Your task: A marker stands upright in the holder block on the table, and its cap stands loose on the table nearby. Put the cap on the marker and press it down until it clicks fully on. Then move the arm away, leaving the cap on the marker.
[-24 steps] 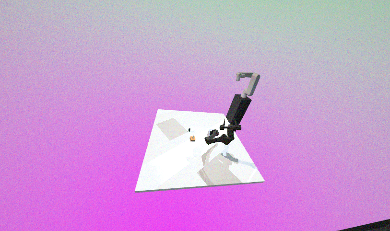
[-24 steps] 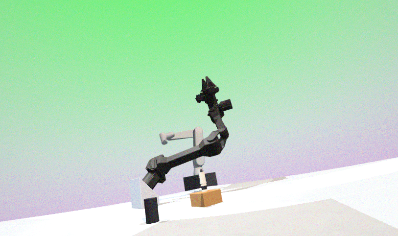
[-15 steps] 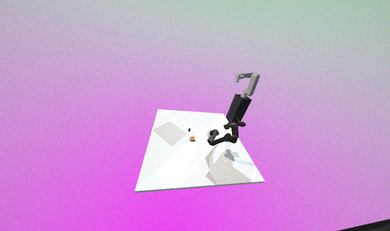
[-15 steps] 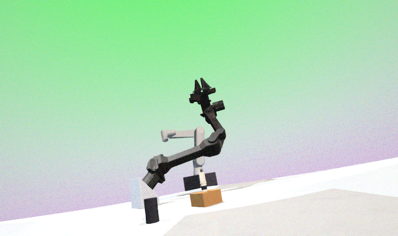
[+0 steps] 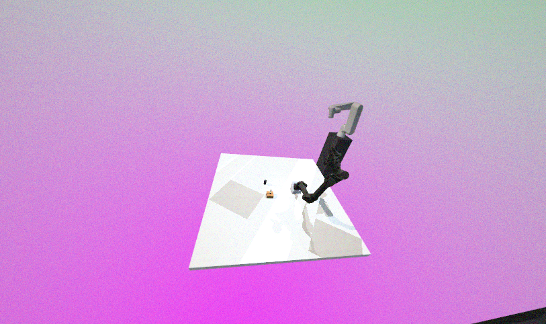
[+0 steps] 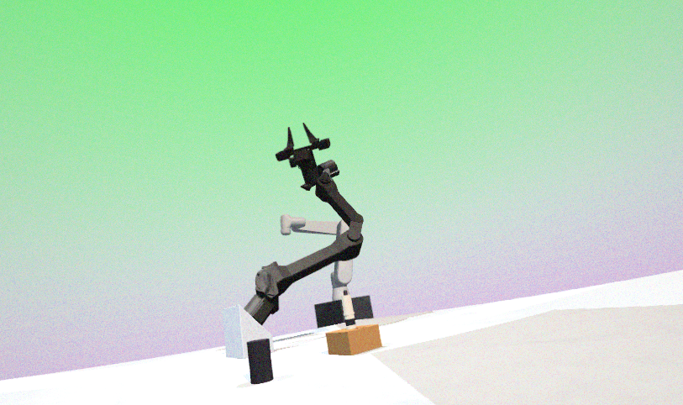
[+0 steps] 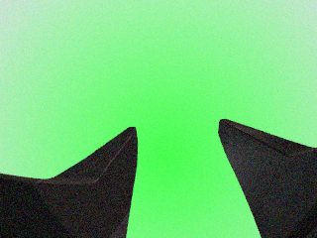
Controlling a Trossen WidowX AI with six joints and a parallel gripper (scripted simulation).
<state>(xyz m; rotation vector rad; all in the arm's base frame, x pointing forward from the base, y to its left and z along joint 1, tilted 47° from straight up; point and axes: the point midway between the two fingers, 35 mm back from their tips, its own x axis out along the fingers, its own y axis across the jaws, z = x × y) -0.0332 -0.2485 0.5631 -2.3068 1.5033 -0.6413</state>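
Now: the black cap 320 mm ahead of my gripper tip, 350 mm to the right of it and 640 mm below it. From my gripper tip the other things lie so: orange holder block (300 mm ahead, 180 mm to the right, 650 mm below).
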